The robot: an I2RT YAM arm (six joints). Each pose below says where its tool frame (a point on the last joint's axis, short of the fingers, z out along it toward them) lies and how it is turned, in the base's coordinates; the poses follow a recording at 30 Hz.
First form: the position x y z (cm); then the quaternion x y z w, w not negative.
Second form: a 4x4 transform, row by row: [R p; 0 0 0 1], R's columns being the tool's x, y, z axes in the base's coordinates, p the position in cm. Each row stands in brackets. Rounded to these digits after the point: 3 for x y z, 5 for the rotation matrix.
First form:
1: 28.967 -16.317 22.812 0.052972 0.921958 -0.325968 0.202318
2: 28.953 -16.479 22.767 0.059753 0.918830 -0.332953 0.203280
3: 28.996 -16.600 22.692 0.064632 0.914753 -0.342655 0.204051
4: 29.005 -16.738 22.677 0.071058 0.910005 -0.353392 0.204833
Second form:
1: [[-0.91252 0.22957 0.33852 28.967], [-0.03422 0.78188 -0.62249 -16.317], [-0.40759 -0.57962 -0.70562 22.812], [0 0 0 1]]
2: [[-0.91021 0.24517 0.33377 28.953], [-0.02556 0.77114 -0.63615 -16.479], [-0.41335 -0.58756 -0.69564 22.767], [0 0 0 1]]
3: [[-0.90837 0.25808 0.32902 28.996], [-0.02159 0.75682 -0.65327 -16.600], [-0.41761 -0.60051 -0.68190 22.692], [0 0 0 1]]
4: [[-0.90599 0.27410 0.32258 29.005], [-0.01545 0.74013 -0.67229 -16.738], [-0.42302 -0.61407 -0.66632 22.677], [0 0 0 1]]
